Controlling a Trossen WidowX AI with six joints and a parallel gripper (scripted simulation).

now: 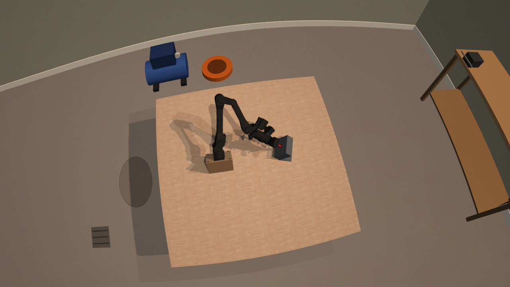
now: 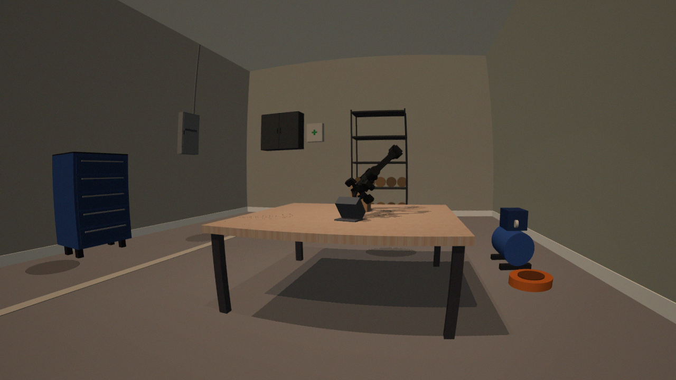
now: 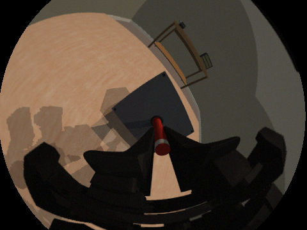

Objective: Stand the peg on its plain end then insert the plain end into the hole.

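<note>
Right now the dark grey sloped panel is 4 cm ahead of my gripper tip, 3 cm below it and 1 cm to the right of it. Also, from my gripper tip: red peg 1 cm behind, 1 cm above.
</note>
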